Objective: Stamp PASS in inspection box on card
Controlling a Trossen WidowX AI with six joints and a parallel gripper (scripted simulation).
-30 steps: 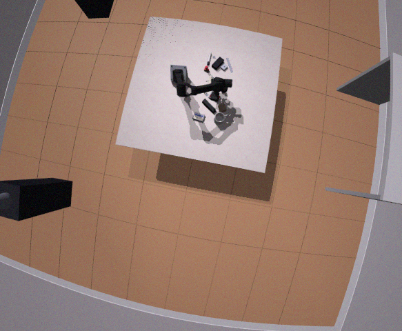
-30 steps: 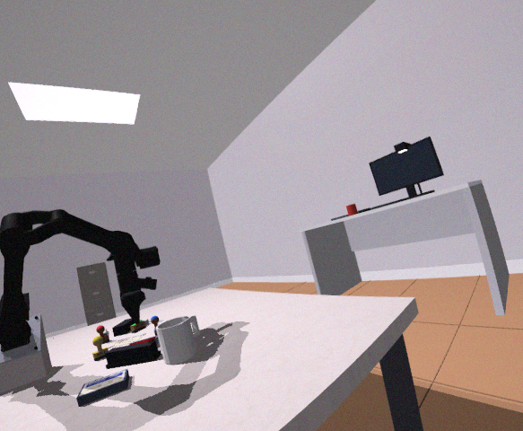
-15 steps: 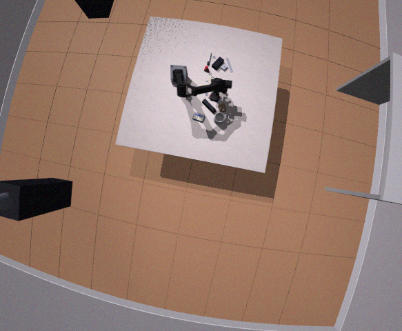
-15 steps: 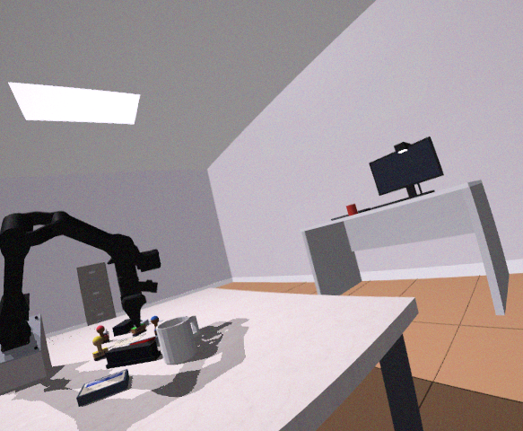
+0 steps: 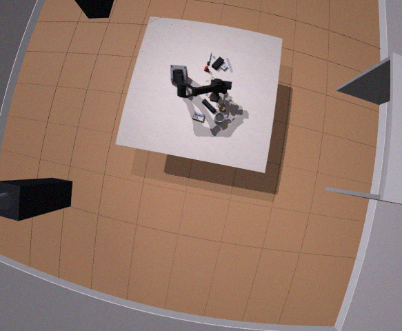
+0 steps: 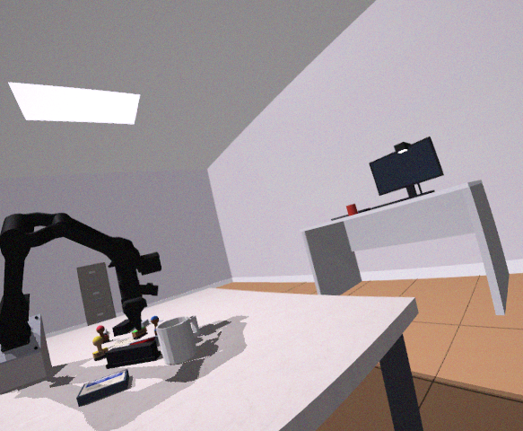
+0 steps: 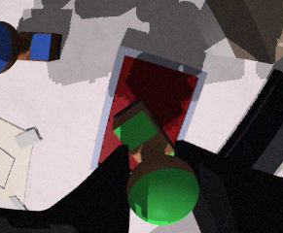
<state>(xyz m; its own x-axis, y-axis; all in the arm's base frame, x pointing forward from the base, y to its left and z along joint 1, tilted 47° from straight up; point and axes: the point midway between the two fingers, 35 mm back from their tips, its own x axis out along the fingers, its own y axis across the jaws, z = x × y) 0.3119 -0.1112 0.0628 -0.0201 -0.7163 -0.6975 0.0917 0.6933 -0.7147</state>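
Now: gripper tip 5 cm above the red ink pad. Also, from my gripper tip: blue-knobbed stamp 7 cm to the left, 6 cm ahead, 4 cm below; then green-knobbed stamp right at my gripper tip; then dark long block 9 cm to the right, 4 cm below, 4 cm behind.
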